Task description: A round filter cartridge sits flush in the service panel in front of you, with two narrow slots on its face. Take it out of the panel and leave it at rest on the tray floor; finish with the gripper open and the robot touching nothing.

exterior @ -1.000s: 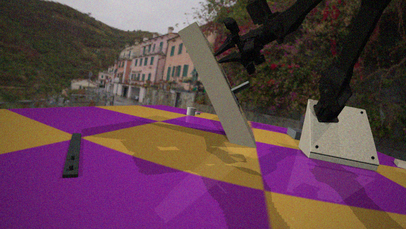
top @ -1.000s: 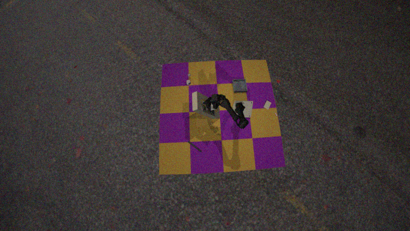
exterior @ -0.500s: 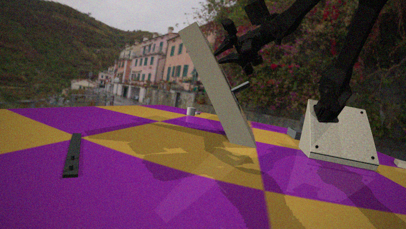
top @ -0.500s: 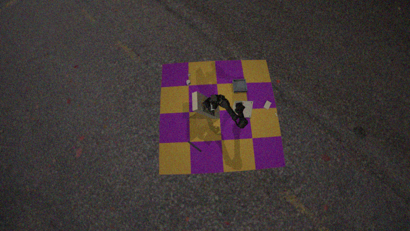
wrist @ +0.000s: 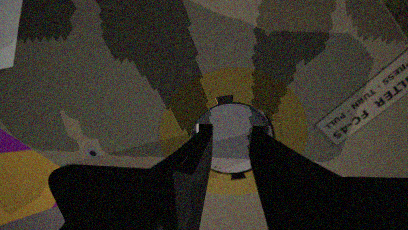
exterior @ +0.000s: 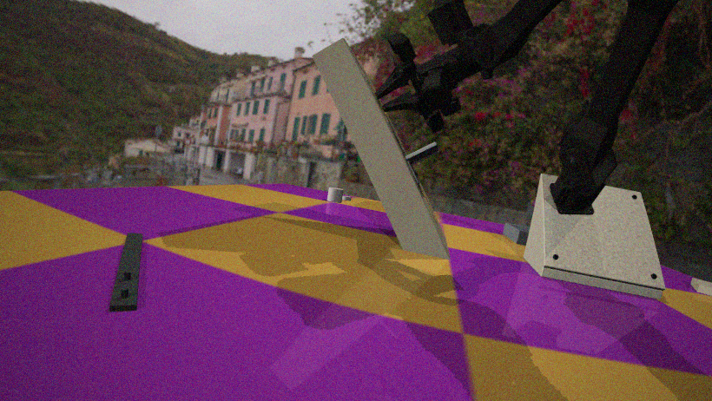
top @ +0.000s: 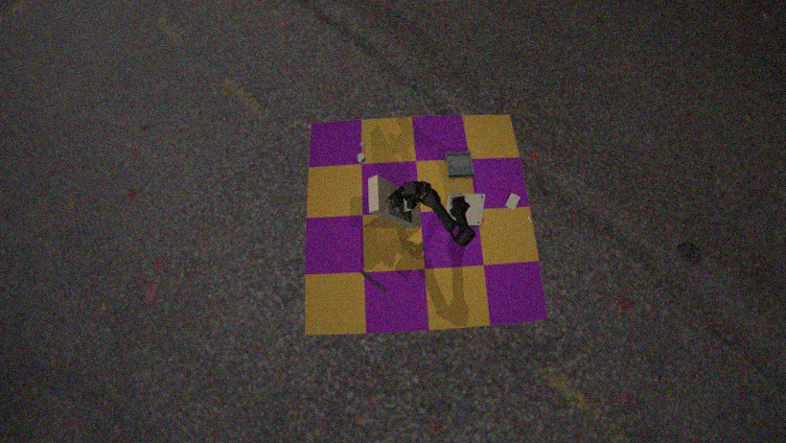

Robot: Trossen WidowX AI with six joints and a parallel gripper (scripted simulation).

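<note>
The round filter cartridge lies 10 mm below my gripper tip and 10 mm ahead of it. Round my gripper tip: small beige block (720 mm behind, 220 mm below, 20 mm to the left); then grey square tray (450 mm behind, 250 mm to the right, 220 mm below); then beige service panel (80 mm below, 40 mm behind).
</note>
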